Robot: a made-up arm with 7 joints.
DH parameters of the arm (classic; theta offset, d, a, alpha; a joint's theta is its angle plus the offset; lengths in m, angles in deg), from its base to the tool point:
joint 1: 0 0.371 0 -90
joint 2: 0 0 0 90
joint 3: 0 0.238 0.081 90
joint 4: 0 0 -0.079 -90
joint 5: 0 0.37 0 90
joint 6: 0 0 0.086 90
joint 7: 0 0 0 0
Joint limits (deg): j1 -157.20..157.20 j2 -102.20..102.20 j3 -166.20..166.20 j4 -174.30..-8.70 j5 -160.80..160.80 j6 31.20..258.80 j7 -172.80..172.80
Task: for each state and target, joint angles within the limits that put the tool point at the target. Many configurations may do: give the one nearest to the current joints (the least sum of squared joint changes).
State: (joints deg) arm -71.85 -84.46 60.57 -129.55 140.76 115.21 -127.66
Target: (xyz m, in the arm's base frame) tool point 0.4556 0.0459 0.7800
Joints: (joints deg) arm -99.41 -61.77 56.67 -90.68 139.06 101.16 -127.66
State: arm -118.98 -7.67 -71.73 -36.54 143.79 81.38 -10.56
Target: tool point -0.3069 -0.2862 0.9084
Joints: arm -92.43 -6.47 -40.10 -66.20 142.60 84.39 -10.56
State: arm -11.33 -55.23 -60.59 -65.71 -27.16 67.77 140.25
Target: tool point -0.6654 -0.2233 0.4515
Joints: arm -9.18 -88.31 -78.19 -41.61 -28.58 81.57 140.25
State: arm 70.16 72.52 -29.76 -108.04 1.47 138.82 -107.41
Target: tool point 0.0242 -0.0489 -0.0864
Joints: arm 66.42 93.18 -5.44 -141.03 -1.85 134.55 -107.41
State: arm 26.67 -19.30 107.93 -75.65 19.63 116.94 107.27
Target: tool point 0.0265 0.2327 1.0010
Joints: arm 11.55 6.46 98.78 -40.96 24.89 166.41 107.27
